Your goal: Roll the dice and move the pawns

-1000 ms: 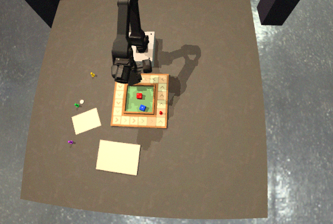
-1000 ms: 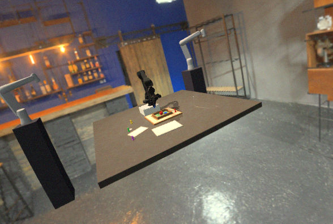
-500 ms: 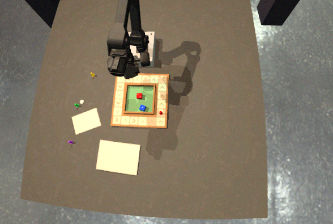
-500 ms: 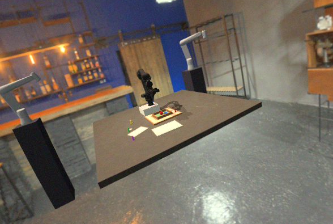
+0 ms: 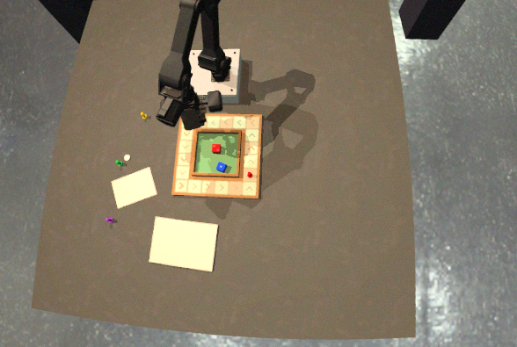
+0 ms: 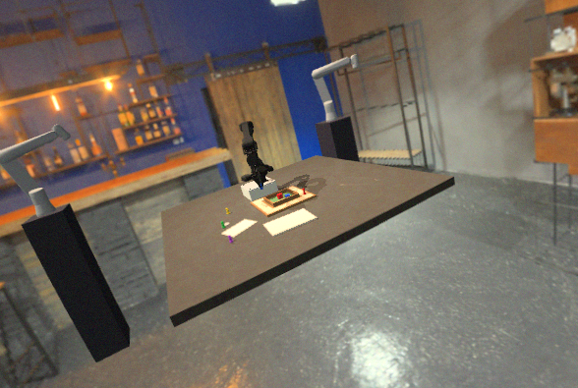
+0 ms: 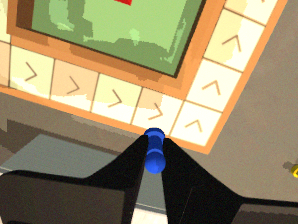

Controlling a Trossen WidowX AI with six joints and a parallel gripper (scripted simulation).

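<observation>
My gripper tip is 110 mm short of the green tray, 50 mm to the right of it and 80 mm above it. From my gripper tip the other things lie so: yellow pawn (40 mm behind, 220 mm to the right, 70 mm below); red pawn (190 mm ahead, 160 mm to the left, 60 mm below); blue pawn (10 mm above).
</observation>
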